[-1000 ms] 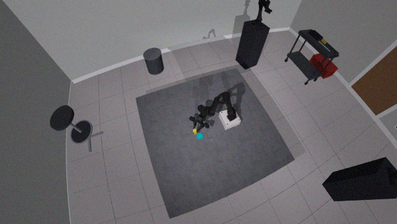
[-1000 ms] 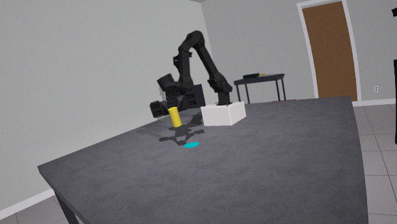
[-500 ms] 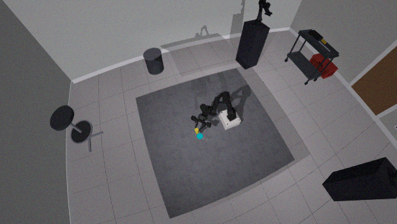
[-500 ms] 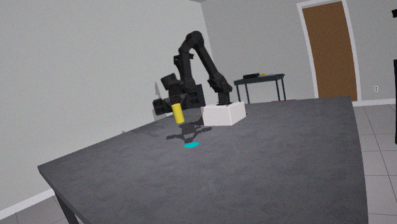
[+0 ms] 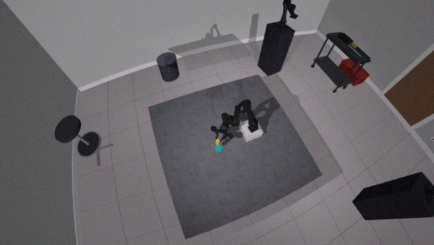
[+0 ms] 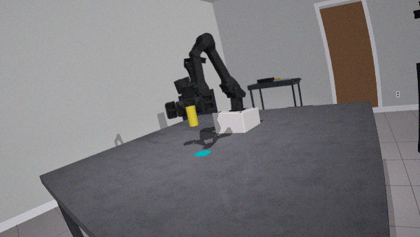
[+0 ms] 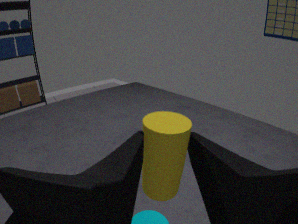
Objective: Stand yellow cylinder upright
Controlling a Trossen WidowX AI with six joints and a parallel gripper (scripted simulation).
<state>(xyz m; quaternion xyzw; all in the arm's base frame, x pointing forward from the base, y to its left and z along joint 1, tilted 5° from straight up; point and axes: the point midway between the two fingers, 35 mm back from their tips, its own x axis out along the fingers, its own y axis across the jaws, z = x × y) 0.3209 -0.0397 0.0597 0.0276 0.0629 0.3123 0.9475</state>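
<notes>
Right now my gripper tip is 160 mm above the cyan circle and 10 mm past it. The rest, counted from my gripper tip: yellow tall cylinder 20 mm below.
</notes>
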